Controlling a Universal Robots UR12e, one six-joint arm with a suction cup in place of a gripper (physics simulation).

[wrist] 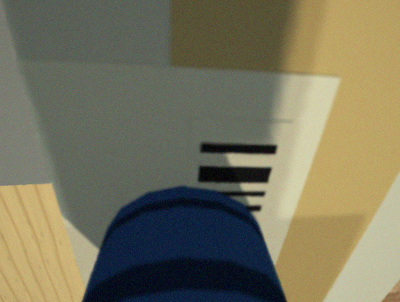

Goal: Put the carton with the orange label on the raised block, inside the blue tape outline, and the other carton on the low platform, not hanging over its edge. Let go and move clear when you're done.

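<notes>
The top of a tan carton (345, 125) fills much of the wrist view. A broad pale label (135, 115) with black bars lies on it, largely in shadow. No orange shows on the part in view, so I cannot tell which carton it is. My dark blue suction cup (185, 205) is at the bottom centre, over the label and the lower bars, and appears to hold the carton. The contact itself is hidden behind the cup. The blue tape outline does not show.
A light wooden surface (35, 235) with dark grain lines shows at the lower left, beside the carton. A grey area lies above it at the left edge. A pale surface shows at the lower right, with a small brown patch in the corner.
</notes>
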